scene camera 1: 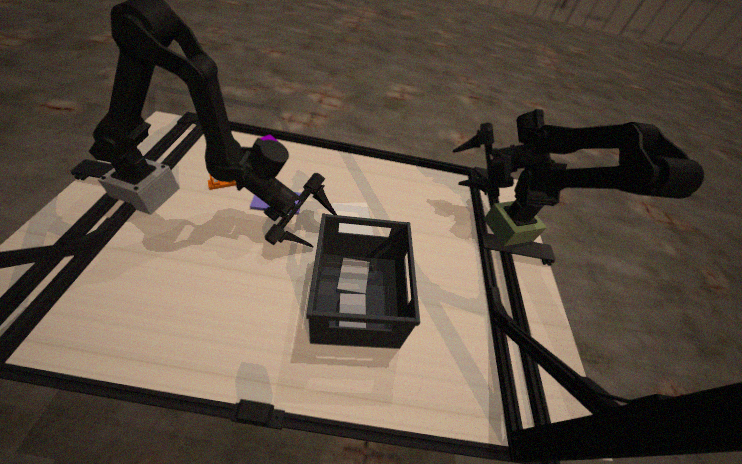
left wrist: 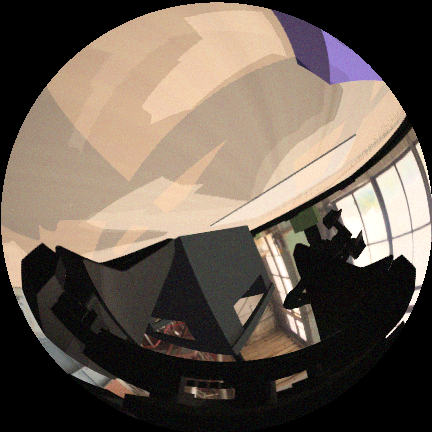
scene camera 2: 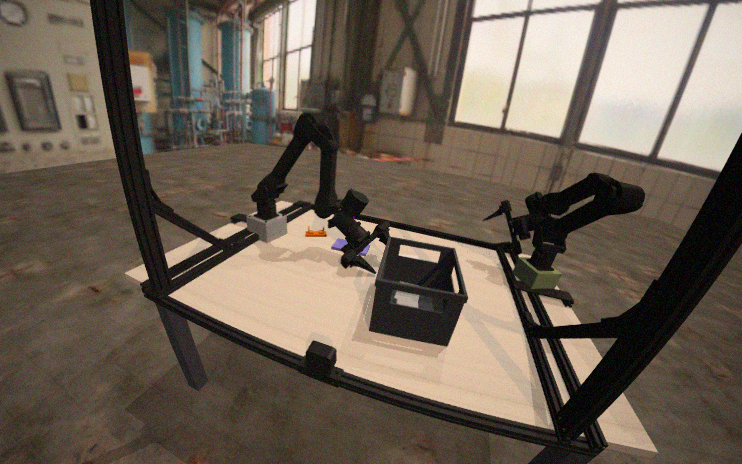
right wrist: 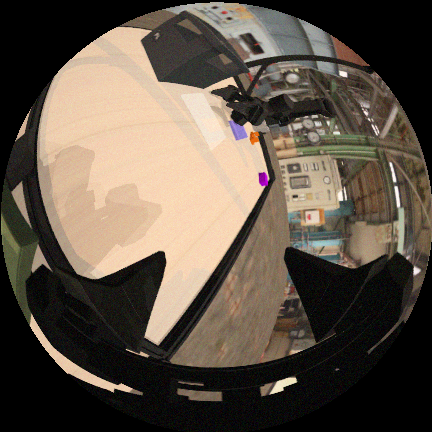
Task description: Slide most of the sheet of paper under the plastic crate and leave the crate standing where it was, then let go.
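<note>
The dark plastic crate (scene camera 1: 355,337) (scene camera 2: 410,325) (left wrist: 220,270) (right wrist: 180,55) stands upright on the table. The white sheet of paper (scene camera 1: 352,209) (left wrist: 295,180) (right wrist: 204,120) lies flat at the crate's far side; part of it shows beyond the far wall in scene camera 1. How far it reaches under the crate is hidden. My left gripper (scene camera 1: 323,229) (scene camera 2: 381,254) (left wrist: 237,248) is open and empty, low beside the crate's far left corner. My right gripper (scene camera 1: 456,166) (scene camera 2: 489,233) (right wrist: 226,256) is open and empty, raised near the table's far right edge.
A purple slab (scene camera 1: 262,201) (scene camera 2: 340,244) (left wrist: 355,60) (right wrist: 238,130) lies under the left forearm. An orange part (scene camera 1: 220,183) (scene camera 2: 315,232) (right wrist: 254,137) and a magenta cube (scene camera 1: 268,137) (right wrist: 263,178) lie farther off. Black rails border the table.
</note>
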